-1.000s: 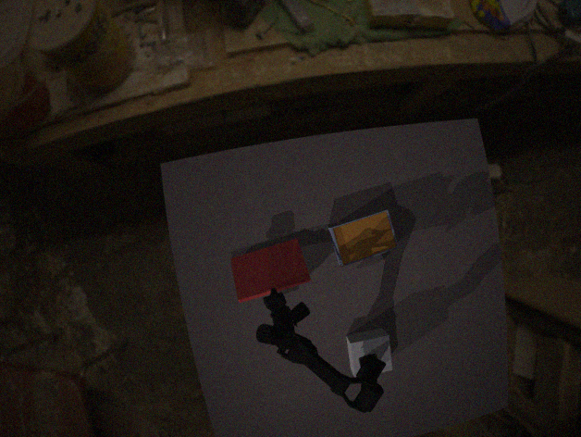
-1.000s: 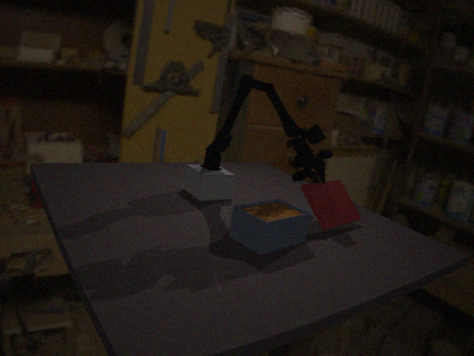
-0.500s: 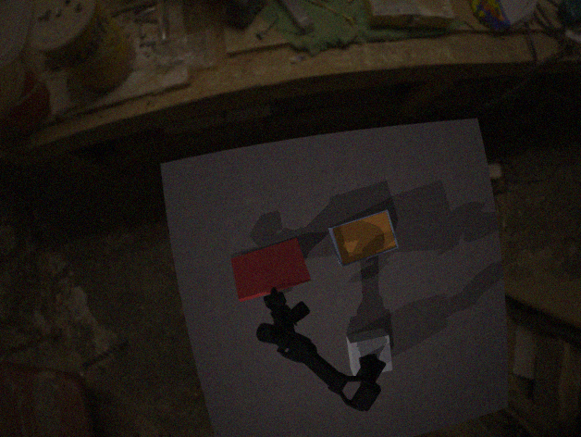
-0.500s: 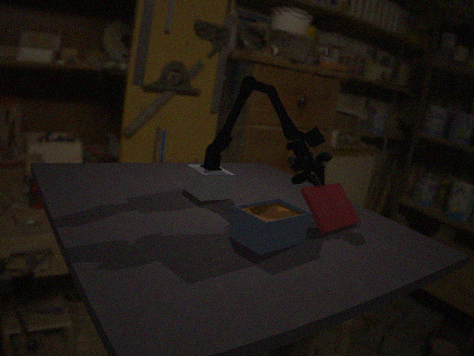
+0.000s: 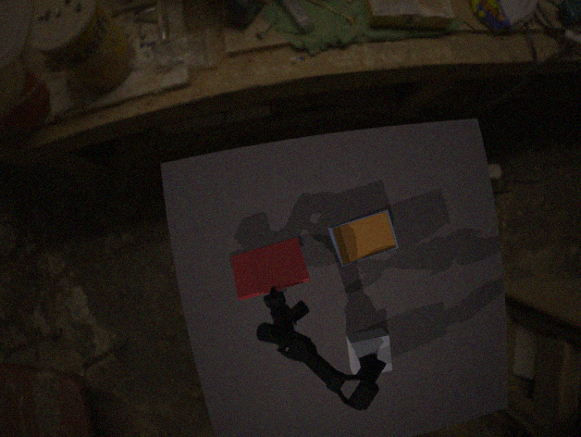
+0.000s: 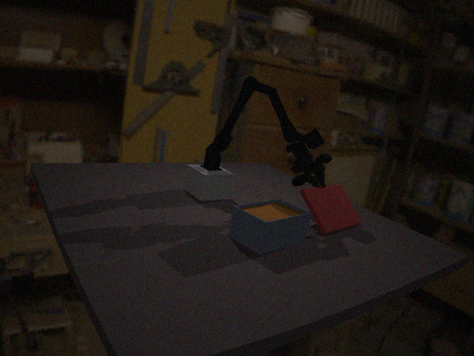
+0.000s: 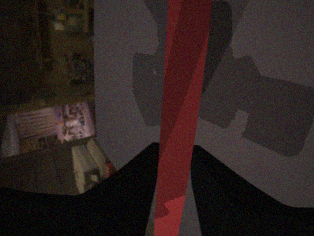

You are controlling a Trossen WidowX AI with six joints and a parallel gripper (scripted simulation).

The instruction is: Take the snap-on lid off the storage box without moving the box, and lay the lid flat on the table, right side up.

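The red lid is 70 mm ahead of my gripper tip and 50 mm below it. Also, from my gripper tip: blue storage box 90 mm ahead, 340 mm to the right, 70 mm below.
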